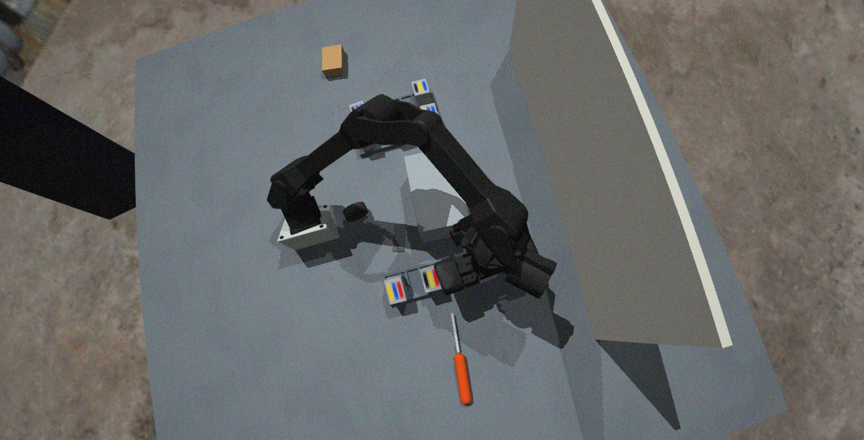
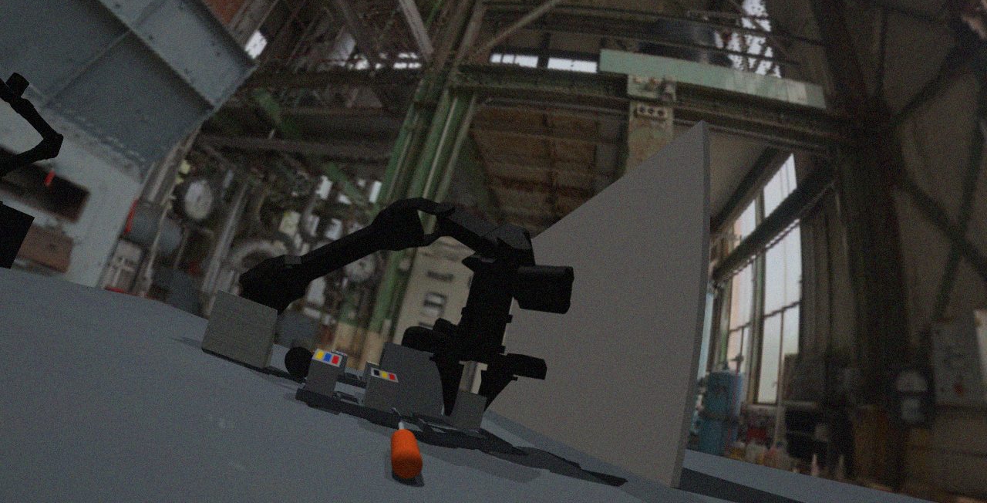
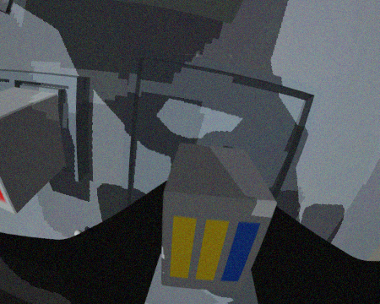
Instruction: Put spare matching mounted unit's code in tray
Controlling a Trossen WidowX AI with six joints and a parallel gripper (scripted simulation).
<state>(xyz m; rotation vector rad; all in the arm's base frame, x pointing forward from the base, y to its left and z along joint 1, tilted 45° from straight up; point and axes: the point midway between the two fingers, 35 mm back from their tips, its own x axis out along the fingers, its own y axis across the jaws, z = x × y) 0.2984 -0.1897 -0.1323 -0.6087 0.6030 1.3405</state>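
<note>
Now: the shallow grey tray 20 mm below my gripper tip. Also, from my gripper tip: pale grey block 20 mm behind, 180 mm to the left, 30 mm above; tall beige panel 220 mm ahead, 120 mm to the left, 200 mm above.
</note>
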